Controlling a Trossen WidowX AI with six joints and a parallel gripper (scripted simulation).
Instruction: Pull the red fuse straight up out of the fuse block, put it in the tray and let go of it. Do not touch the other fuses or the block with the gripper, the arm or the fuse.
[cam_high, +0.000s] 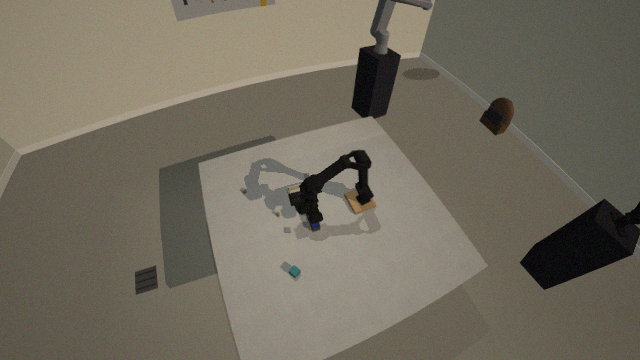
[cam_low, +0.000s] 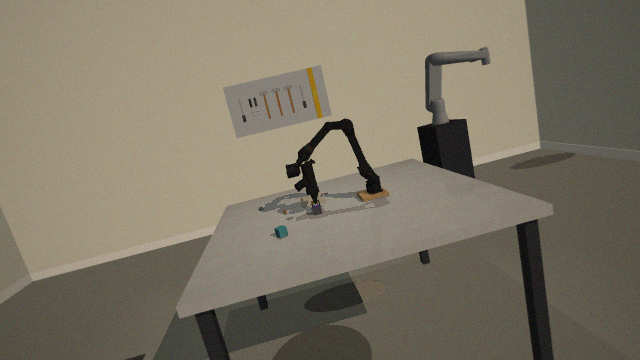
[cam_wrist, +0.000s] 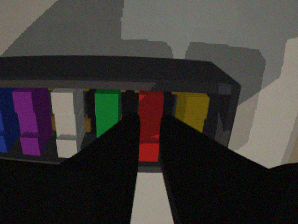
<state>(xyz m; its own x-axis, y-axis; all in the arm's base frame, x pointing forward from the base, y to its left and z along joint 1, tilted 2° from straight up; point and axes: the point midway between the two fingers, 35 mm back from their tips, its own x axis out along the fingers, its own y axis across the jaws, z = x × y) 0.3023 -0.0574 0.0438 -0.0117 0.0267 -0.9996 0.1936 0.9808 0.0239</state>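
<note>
My gripper tip is 16 cm to the left of the tray, 3 cm above it and 2 cm past it. Round my gripper tip: teal cube 22 cm to the left, 22 cm ahead, 2 cm below; red fuse 1 cm below.
</note>
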